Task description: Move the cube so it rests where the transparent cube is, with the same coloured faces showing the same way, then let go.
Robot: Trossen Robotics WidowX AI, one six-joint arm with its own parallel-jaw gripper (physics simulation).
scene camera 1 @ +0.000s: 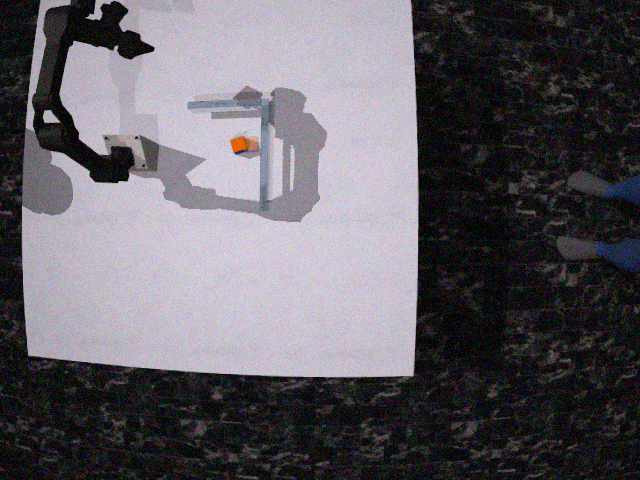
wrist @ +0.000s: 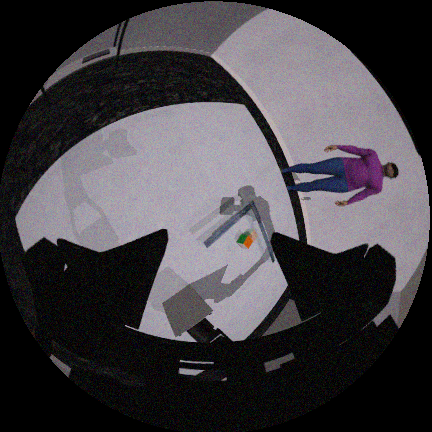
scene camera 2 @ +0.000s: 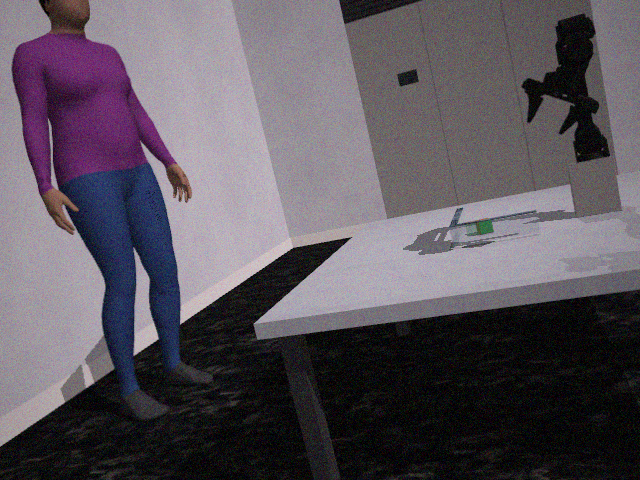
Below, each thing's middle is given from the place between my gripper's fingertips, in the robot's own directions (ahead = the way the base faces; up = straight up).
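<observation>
L-shaped frame (scene camera 2: 518,224): 200 mm ahead of my hand, 240 mm to the right of it, 250 mm below it.
</observation>
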